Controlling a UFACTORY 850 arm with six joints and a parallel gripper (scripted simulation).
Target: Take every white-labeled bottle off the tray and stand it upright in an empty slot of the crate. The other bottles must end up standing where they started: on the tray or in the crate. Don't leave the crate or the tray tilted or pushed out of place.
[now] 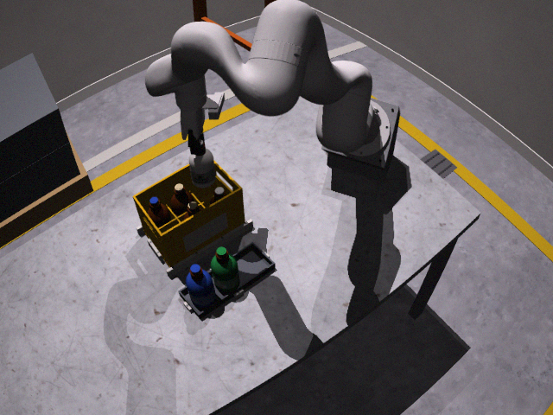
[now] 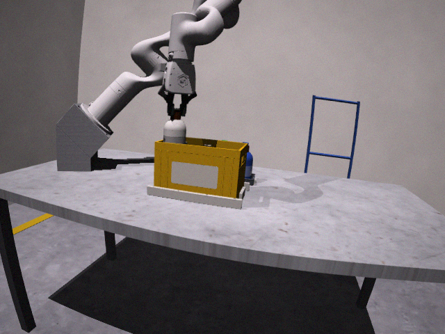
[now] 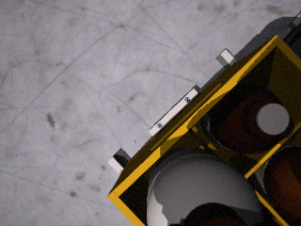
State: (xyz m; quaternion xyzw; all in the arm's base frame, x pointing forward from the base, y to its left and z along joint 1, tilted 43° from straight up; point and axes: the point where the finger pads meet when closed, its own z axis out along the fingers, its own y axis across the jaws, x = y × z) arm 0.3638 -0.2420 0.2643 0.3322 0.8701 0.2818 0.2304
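My gripper is now 70 mm above the white-labeled bottle. The rest, counted from my hand: crate 80 mm ahead, 60 mm to the left, 190 mm below; then green bottle 70 mm ahead, 280 mm to the left, 190 mm below; then blue bottle 150 mm ahead, 300 mm to the left, 190 mm below.
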